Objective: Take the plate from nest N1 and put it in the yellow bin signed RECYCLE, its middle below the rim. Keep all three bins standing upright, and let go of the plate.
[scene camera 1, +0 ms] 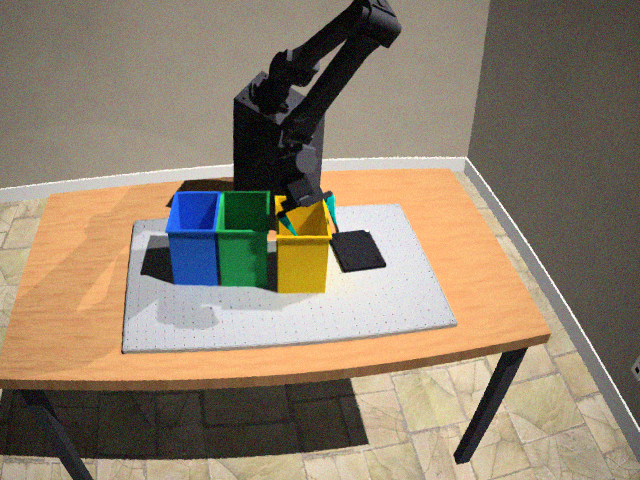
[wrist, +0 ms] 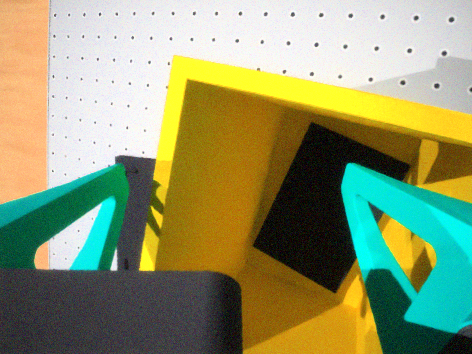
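Where they show: gripper, fingertip midpoint: (scene camera 1: 317, 232) (wrist: 235, 175); arm's base, origin of the base link: (scene camera 1: 268, 99).
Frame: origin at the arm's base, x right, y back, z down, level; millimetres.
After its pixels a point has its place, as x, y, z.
The plate (wrist: 305, 205) {-92, -313, 350} is a dark rectangle inside the yellow bin (scene camera 1: 302, 266) {-74, -394, 281} (wrist: 325, 97) {-80, -395, 189}, in the wrist view, below the rim; the bin walls hide it in the scene view. The yellow bin stands upright; no RECYCLE sign is readable. My gripper (scene camera 1: 316, 230) {-111, -358, 205} (wrist: 235, 175) {-111, -358, 205} is open and empty at the bin's right wall. One teal finger is over the bin's opening, the other outside that wall. In the wrist view the right finger overlaps part of the plate; they look apart. A flat dark nest (scene camera 1: 358, 251) {-245, -246, 357} (wrist: 134, 215) {-277, -242, 357} lies right of the bin, without a plate.
The green bin (scene camera 1: 242, 260) {74, -363, 282} and the blue bin (scene camera 1: 194, 260) {199, -356, 285} stand upright side by side, left of the yellow bin, with a gap between green and yellow. All stand on the perforated light board (scene camera 1: 361, 310) {-218, -468, 369} (wrist: 100, 50) {-363, -419, 369} on the wooden table (scene camera 1: 485, 289) {-593, -407, 382}. The arm's base stands behind them.
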